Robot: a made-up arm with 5 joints. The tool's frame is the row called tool.
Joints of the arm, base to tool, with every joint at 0 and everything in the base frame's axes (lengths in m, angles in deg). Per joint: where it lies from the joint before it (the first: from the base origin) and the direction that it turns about. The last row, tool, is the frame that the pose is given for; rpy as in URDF.
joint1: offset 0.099 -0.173 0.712 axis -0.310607 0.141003 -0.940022
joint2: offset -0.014 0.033 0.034 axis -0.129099 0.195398 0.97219
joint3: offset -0.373 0.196 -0.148 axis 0 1 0
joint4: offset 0.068 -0.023 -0.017 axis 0 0 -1
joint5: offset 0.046 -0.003 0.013 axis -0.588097 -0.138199 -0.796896
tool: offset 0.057 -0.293 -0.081 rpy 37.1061 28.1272 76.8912
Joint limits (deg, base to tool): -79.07..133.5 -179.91..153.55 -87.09..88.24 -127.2..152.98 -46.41..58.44
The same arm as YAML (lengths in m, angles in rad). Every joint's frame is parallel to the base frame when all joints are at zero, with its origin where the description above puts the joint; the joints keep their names.
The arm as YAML. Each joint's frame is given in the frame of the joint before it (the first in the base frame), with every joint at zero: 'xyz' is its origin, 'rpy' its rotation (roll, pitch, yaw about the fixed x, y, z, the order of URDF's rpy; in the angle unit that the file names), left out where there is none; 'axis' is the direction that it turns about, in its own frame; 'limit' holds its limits. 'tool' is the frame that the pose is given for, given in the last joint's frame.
units:
  length: m
  angle: rad
joints:
  - name: joint1
    type: revolute
    origin:
      xyz: [0.099, -0.173, 0.712]
    axis: [-0.310607, 0.141003, -0.940022]
    limit:
      lower: -1.38
      upper: 2.33
  - name: joint2
    type: revolute
    origin:
      xyz: [-0.014, 0.033, 0.034]
    axis: [-0.129099, 0.195398, 0.97219]
    limit:
      lower: -3.14
      upper: 2.68
  - name: joint3
    type: revolute
    origin:
      xyz: [-0.373, 0.196, -0.148]
    axis: [0.0, 1.0, 0.0]
    limit:
      lower: -1.52
      upper: 1.5401
  - name: joint4
    type: revolute
    origin:
      xyz: [0.068, -0.023, -0.017]
    axis: [0.0, 0.0, -1.0]
    limit:
      lower: -2.2201
      upper: 2.67
  - name: joint5
    type: revolute
    origin:
      xyz: [0.046, -0.003, 0.013]
    axis: [-0.588097, -0.138199, -0.796896]
    limit:
      lower: -0.81
      upper: 1.02
tool:
  origin:
    xyz: [0.057, -0.293, -0.081]
    rpy: [0.6476, 0.4909, 1.342]

